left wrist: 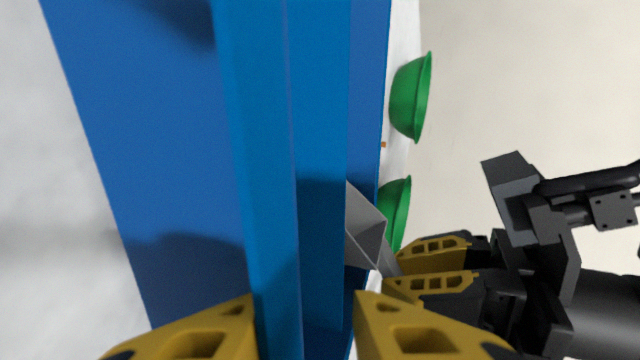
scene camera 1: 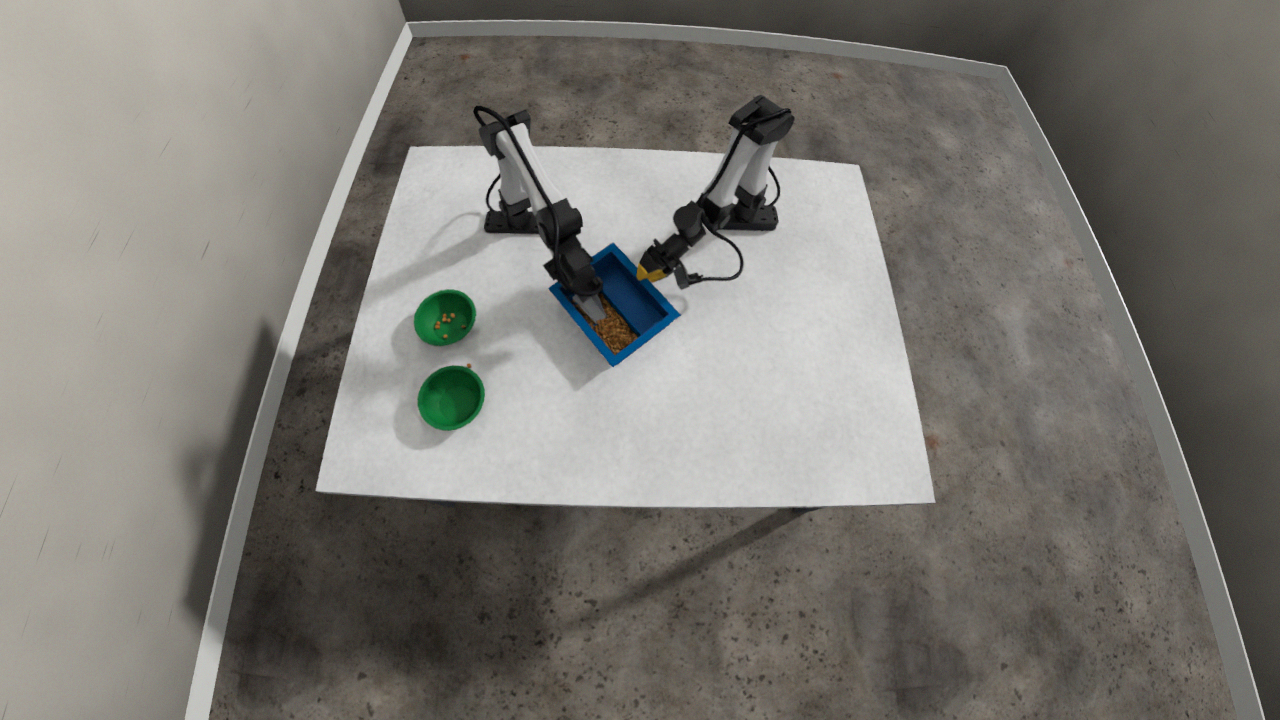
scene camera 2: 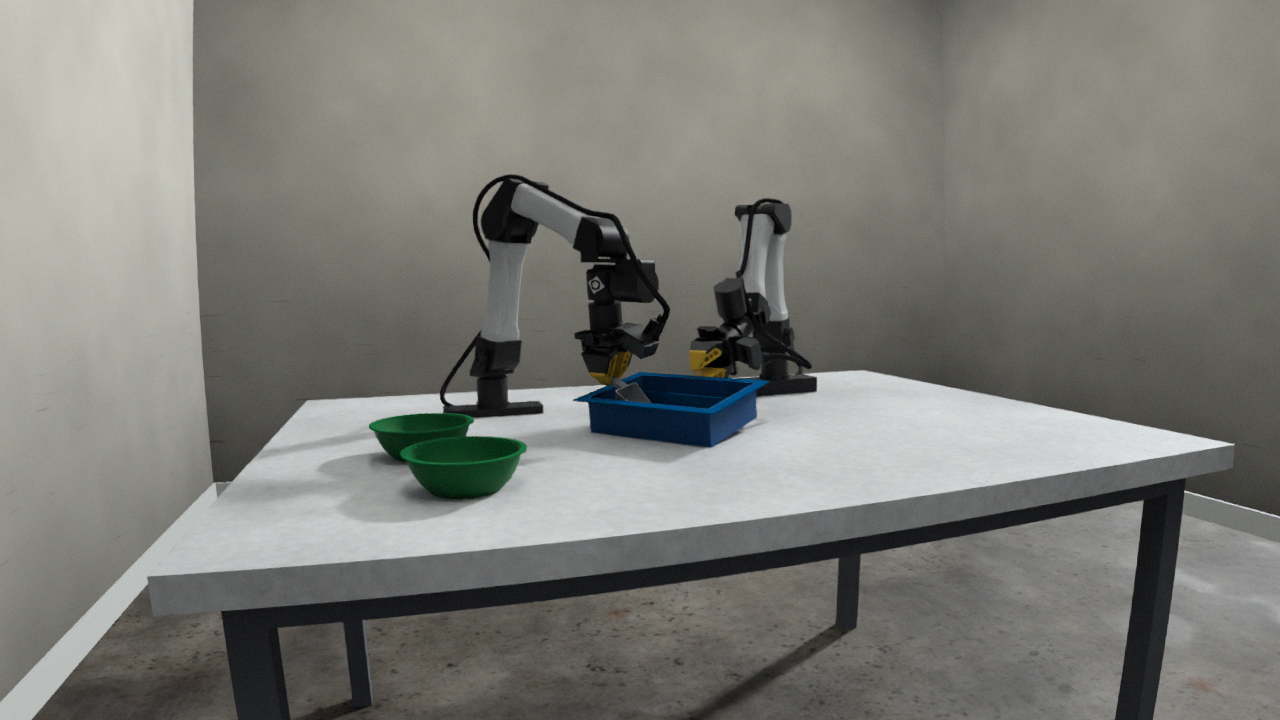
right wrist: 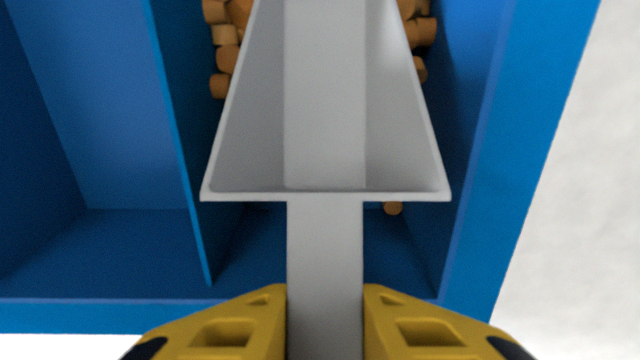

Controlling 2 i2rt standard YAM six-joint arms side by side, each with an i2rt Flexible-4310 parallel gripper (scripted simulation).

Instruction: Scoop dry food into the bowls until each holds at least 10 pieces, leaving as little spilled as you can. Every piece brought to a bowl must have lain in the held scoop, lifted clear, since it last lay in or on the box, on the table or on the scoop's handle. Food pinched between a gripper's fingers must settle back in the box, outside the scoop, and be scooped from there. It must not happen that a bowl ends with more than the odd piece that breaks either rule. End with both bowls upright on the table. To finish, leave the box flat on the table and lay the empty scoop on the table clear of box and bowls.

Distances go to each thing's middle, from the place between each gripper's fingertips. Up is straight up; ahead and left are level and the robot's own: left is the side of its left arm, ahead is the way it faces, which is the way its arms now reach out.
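Labels:
My right hand (scene camera 2: pixel 610 383): 5 cm short of the blue box (scene camera 2: pixel 703 395), 10 cm to the right of it, 4 cm above it. Grey scoop (left wrist: pixel 367 225), from my right hand: 3 cm ahead, 2 cm to the left, 3 cm below.
My left hand (scene camera 2: pixel 695 376): 50 mm short of the blue box, 70 mm to the left of it, 40 mm above it. Grey scoop, from my left hand: 30 mm ahead, 150 mm to the right, 30 mm below.

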